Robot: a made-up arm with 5 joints. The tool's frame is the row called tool.
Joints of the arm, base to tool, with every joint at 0 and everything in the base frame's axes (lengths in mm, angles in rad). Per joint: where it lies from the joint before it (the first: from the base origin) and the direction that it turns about. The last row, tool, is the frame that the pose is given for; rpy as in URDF.
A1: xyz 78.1 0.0 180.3 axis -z
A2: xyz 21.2 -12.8 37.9 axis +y
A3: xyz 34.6 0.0 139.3 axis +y
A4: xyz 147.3 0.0 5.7 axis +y
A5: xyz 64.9 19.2 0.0 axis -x
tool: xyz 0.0 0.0 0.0 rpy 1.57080 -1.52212 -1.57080
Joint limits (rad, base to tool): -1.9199..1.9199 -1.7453..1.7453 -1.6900..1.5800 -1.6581..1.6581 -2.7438..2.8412
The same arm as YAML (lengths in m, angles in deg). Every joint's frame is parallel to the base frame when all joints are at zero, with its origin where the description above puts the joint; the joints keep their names.
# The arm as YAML. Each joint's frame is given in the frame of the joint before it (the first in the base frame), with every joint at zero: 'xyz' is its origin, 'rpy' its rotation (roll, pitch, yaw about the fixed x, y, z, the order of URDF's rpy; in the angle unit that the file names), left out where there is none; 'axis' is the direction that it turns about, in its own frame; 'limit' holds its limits. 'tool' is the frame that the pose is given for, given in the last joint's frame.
units:
  length: m
  angle: deg
joints:
  - name: A1
    type: revolute
    origin:
      xyz: [0.0781, 0.0, 0.1803]
    axis: [0.0, 0.0, -1.0]
    limit:
      lower: -110.0
      upper: 110.0
  - name: A2
    type: revolute
    origin:
      xyz: [0.0212, -0.0128, 0.0379]
    axis: [0.0, 1.0, 0.0]
    limit:
      lower: -100.0
      upper: 100.0
  - name: A3
    type: revolute
    origin:
      xyz: [0.0346, 0.0, 0.1393]
    axis: [0.0, 1.0, 0.0]
    limit:
      lower: -96.83
      upper: 90.53
  - name: A4
    type: revolute
    origin:
      xyz: [0.1473, 0.0, 0.0057]
    axis: [0.0, 1.0, 0.0]
    limit:
      lower: -95.0
      upper: 95.0
  - name: A5
    type: revolute
    origin:
      xyz: [0.0649, 0.0192, 0.0]
    axis: [-1.0, 0.0, 0.0]
    limit:
      lower: -157.21
      upper: 162.79
tool:
  origin:
    xyz: [0.0, 0.0, 0.0]
    rpy: [90.0, -87.21, -90.0]

